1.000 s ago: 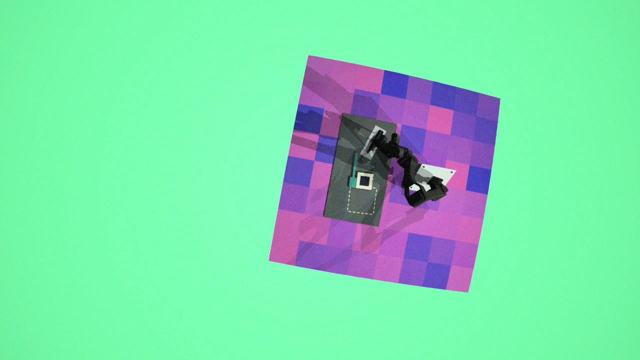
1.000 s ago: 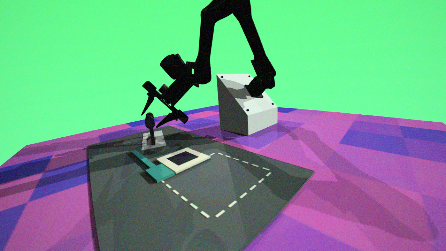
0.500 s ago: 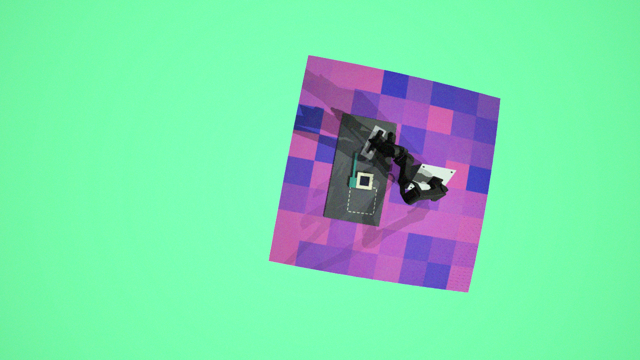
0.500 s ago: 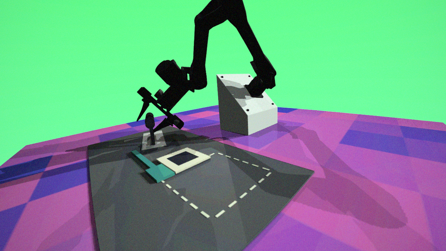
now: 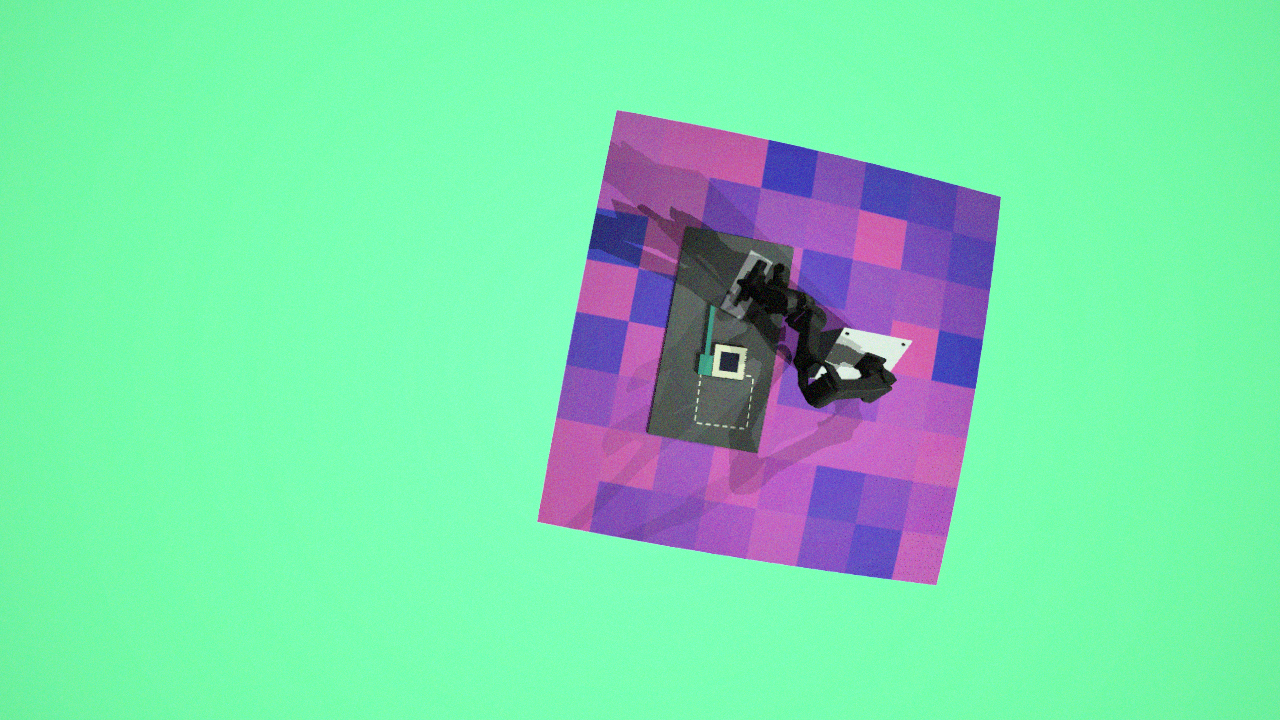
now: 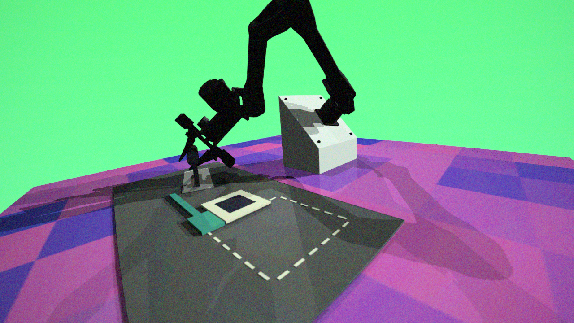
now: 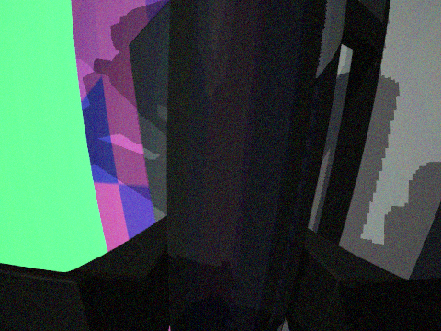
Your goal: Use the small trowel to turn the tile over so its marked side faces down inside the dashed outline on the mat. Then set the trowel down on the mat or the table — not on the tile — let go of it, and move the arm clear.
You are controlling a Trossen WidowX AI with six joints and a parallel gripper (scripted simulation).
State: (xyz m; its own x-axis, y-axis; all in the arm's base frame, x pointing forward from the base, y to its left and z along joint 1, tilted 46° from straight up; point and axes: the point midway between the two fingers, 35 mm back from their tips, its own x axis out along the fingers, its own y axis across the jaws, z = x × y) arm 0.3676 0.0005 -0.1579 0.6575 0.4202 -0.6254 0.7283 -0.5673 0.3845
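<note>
My gripper tip is 1 cm past the dark mat, 16 cm to the right of it and 7 cm above it. The rest, counted from my gripper tip: cream tile (5 cm behind, 22 cm to the left, 4 cm below); teal l-shaped strip (3 cm ahead, 20 cm to the left, 4 cm below); small trowel (3 cm behind, 1 cm to the left, 1 cm below).
</note>
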